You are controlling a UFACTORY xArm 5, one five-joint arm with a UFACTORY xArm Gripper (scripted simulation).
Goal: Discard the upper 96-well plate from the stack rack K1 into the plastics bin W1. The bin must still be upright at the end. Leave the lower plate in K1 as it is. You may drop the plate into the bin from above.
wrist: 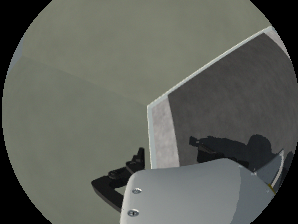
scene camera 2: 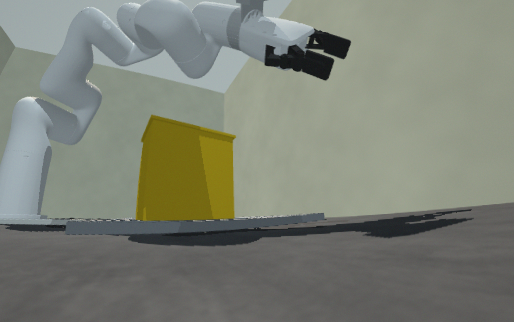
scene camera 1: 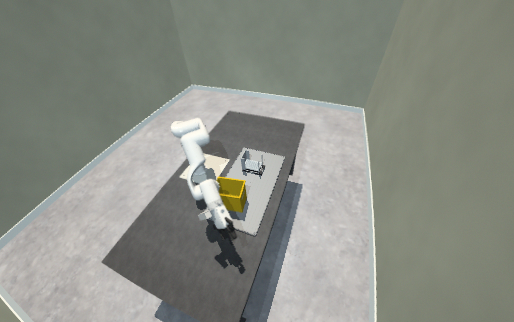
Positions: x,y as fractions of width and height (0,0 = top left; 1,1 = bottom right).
Note:
In view: the gripper (scene camera 2: 0.66,0.18) and a yellow plastics bin W1 (scene camera 2: 0.36,0.54).
The yellow plastics bin W1 also shows in scene camera 1 (scene camera 1: 0.45,0.58). The gripper also shows in the wrist view (wrist: 0.58,0.69).

